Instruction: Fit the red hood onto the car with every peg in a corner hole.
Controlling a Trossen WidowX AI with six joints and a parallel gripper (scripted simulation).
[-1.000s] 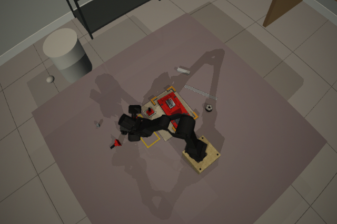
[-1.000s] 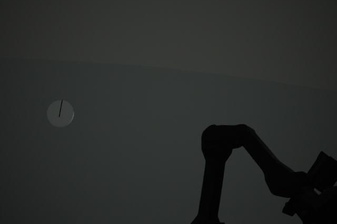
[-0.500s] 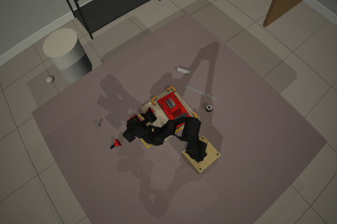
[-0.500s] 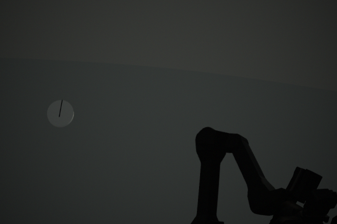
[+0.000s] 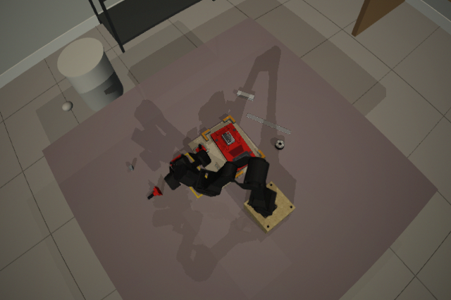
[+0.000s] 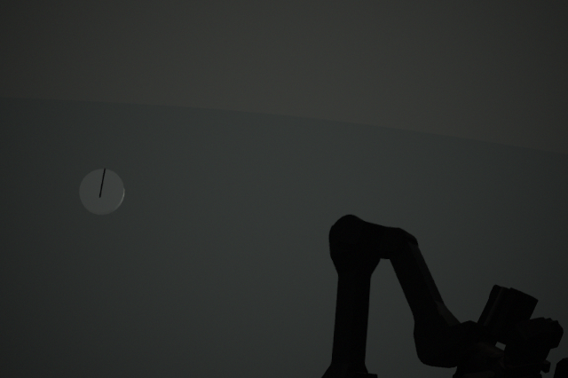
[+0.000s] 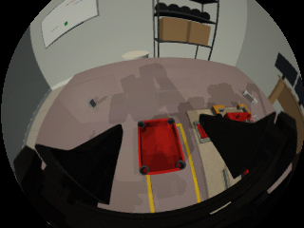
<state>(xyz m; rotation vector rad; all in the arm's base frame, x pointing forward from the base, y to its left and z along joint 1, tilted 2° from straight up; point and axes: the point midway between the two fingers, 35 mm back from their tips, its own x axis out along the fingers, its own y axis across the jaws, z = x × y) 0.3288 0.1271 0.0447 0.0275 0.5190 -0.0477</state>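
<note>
My gripper tip is now 80 mm above the red hood. Round my gripper tip: small wheel: 200 mm behind, 370 mm to the right, 80 mm below; tiny grey piece: 140 mm ahead, 170 mm to the left, 70 mm below; grey engine block: 40 mm behind, 220 mm to the right, 60 mm below.
</note>
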